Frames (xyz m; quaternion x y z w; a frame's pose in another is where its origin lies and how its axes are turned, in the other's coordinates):
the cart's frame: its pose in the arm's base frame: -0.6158 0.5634 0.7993 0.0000 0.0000 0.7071 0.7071
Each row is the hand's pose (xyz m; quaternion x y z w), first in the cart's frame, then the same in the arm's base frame.
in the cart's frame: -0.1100 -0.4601 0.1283 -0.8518 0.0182 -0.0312 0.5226
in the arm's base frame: -0.1557 0.4534 0.9276 -0.6152 -0.5895 0.3475 0.3916
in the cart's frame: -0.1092 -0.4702 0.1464 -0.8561 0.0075 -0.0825 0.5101
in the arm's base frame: -0.1456 0.4542 0.9457 -0.6107 -0.6001 0.3024 0.4190
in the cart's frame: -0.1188 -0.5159 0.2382 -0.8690 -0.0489 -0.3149 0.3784
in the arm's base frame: -0.0999 0.4446 1.0375 -0.5799 -0.6491 0.0449 0.4903
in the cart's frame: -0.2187 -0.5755 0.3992 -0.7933 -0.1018 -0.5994 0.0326
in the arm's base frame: -0.0403 0.3447 1.1985 -0.4890 -0.6329 -0.4008 0.4469
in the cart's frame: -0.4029 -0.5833 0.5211 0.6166 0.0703 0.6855 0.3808
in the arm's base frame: -0.0325 0.1605 1.3204 -0.3863 -0.4857 -0.7540 0.2154
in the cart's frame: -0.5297 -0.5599 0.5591 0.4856 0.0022 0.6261 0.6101
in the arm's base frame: -0.0559 0.0337 1.3584 -0.3418 -0.3449 -0.8741 0.0113
